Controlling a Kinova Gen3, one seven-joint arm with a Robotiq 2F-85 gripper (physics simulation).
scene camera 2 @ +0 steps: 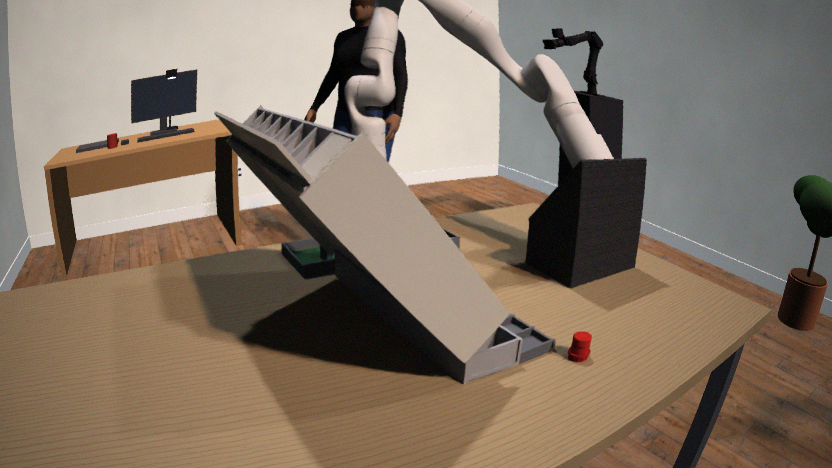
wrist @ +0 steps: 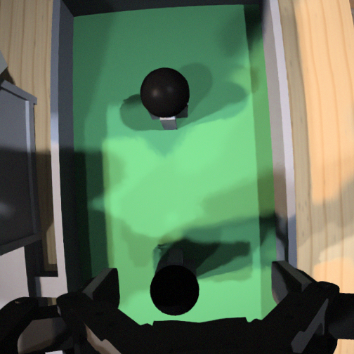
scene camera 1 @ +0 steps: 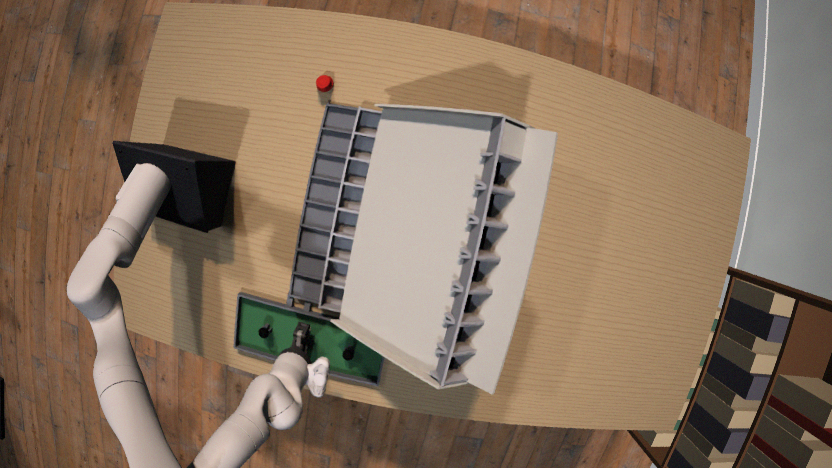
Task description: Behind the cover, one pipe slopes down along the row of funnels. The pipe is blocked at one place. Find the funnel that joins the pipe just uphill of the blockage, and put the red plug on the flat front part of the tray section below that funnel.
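Pixels of known places: gripper, fingertip midpoint: (scene camera 1: 304, 346); arm's base at its link origin: (scene camera 2: 599, 179) (scene camera 1: 154, 178).
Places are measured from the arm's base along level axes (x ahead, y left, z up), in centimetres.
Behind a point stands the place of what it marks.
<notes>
The red plug (scene camera 1: 324, 83) {z -15.6, x 26.6, y 29.4 cm} (scene camera 2: 580, 349) {z -17.3, x 27.1, y 30.8 cm} stands upright on the table beyond the far end of the grey tray (scene camera 1: 318, 217) {z -18.9, x 35.3, y 1.6 cm} (scene camera 2: 536, 344) {z -18.9, x 30.6, y 23.5 cm}, which has several flat front sections. The large pale sloping cover (scene camera 1: 418, 221) {z 2.2, x 54.4, y 9.6 cm} rises behind the tray. The row of funnels (scene camera 1: 493, 224) {z 13.4, x 64.5, y 13.9 cm} (scene camera 2: 290, 135) {z 13.2, x 64.8, y 14.0 cm} is along its top. The pipe and its blockage are hidden. My gripper (scene camera 1: 301, 331) {z -16.6, x 40.7, y -27.0 cm} (wrist: 194, 282) is open over a green-floored box, far from the plug. In the wrist view a black ball (wrist: 174, 290) on a short stem shows between the fingers; I cannot tell its height against them.
The green-floored box (scene camera 1: 236, 321) {z -17.1, x 23.2, y -28.1 cm} (scene camera 2: 317, 268) {z -18.3, x 54.4, y -17.1 cm} (wrist: 281, 125) adjoins the tray's near end. Other black knobs (scene camera 1: 264, 331) {z -14.4, x 31.1, y -26.4 cm} (scene camera 1: 349, 352) {z -14.6, x 50.8, y -23.6 cm} stand in it; one ball (wrist: 165, 92) shows ahead in the wrist view. The cover's lower corner overhangs the box. The black arm base (scene camera 1: 200, 192) {z -0.9, x 12.1, y 0.7 cm} (scene camera 2: 605, 227) {z -8.2, x 2.8, y 6.4 cm} stands left of the tray.
</notes>
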